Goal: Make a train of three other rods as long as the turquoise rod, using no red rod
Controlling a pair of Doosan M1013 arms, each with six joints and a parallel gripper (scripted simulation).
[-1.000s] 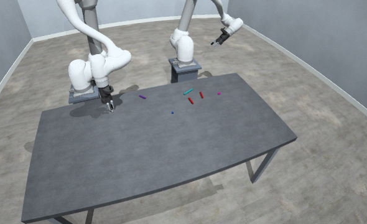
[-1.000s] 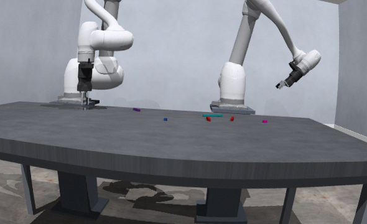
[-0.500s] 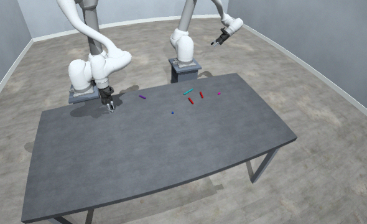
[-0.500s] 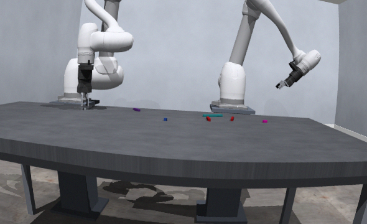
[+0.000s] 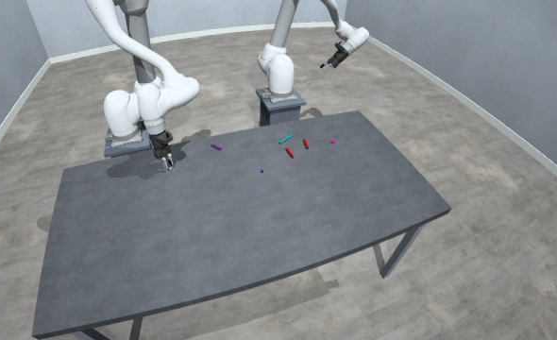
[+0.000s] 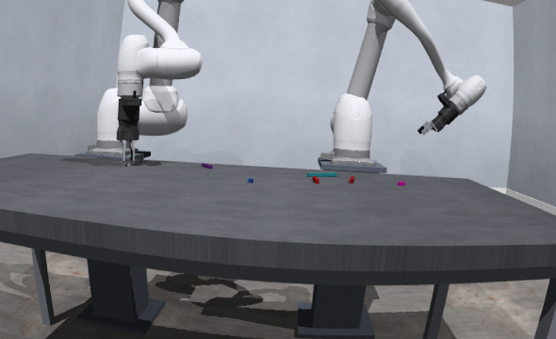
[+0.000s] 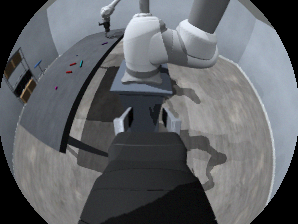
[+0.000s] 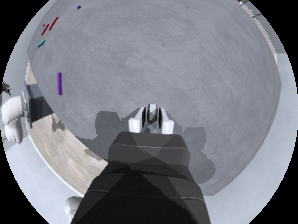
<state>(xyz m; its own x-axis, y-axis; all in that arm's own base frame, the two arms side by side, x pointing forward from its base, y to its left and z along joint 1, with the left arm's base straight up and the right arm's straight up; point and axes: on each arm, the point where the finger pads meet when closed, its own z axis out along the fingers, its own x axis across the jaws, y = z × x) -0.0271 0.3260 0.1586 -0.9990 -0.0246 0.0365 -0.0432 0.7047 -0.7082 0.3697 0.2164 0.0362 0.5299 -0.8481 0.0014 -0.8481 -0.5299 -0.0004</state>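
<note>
Now: right hand 3 cm above the grey rod. Round my right hand: blue rod (39 cm to the left, 21 cm ahead, 3 cm below); purple rod (26 cm to the left, 5 cm behind, 3 cm below); turquoise rod (62 cm to the left, 5 cm ahead, 3 cm below).
</note>
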